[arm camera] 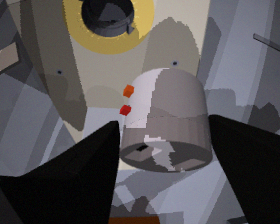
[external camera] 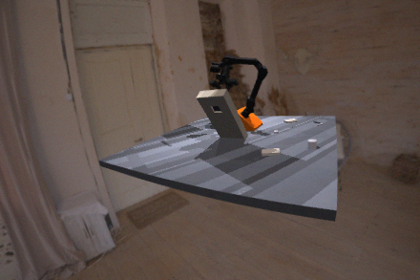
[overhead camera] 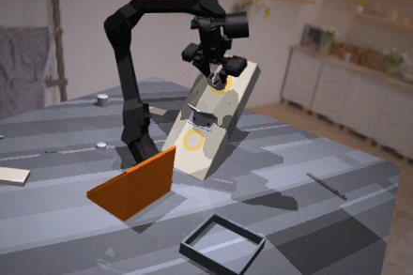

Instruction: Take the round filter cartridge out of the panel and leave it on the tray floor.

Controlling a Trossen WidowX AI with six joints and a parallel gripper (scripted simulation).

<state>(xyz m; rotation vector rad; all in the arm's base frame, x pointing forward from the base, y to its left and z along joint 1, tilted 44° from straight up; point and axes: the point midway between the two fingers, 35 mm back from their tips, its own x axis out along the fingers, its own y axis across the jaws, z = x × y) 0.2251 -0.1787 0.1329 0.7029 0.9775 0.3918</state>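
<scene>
The shallow grey tray is 30 cm behind my gripper tip, 25 cm to the right of it and 28 cm below it. The rest, counted from my gripper tip: white round filter cartridge (right at my gripper tip); then beige service panel (7 cm ahead, 3 cm to the left, 12 cm below).
</scene>
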